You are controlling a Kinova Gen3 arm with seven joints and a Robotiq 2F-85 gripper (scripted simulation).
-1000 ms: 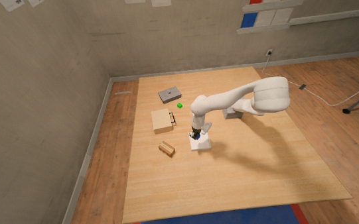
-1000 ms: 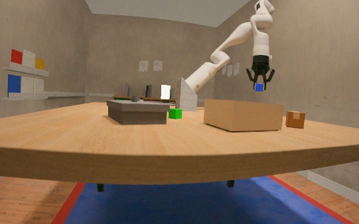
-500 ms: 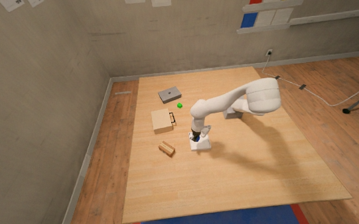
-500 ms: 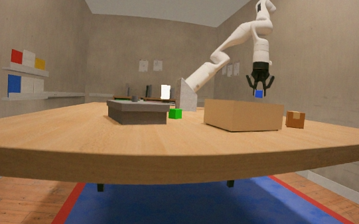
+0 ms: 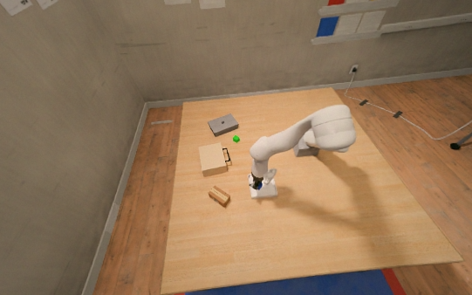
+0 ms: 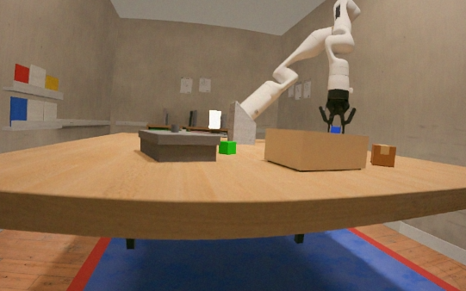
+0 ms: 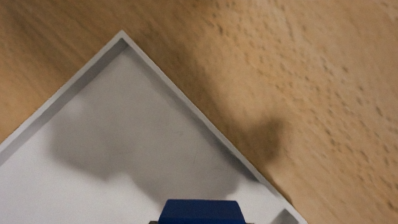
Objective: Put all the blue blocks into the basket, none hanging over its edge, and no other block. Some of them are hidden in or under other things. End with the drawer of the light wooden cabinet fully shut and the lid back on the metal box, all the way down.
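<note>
The white basket lies 70 mm below my hand, 30 mm to the right of it and 30 mm behind it. Also, from my hand: brown cardboard box 210 mm ahead, 50 mm below, 10 mm to the right; red block 200 mm ahead, 70 mm below, 10 mm to the left; drawer 260 mm to the right, 200 mm ahead, 50 mm below.
</note>
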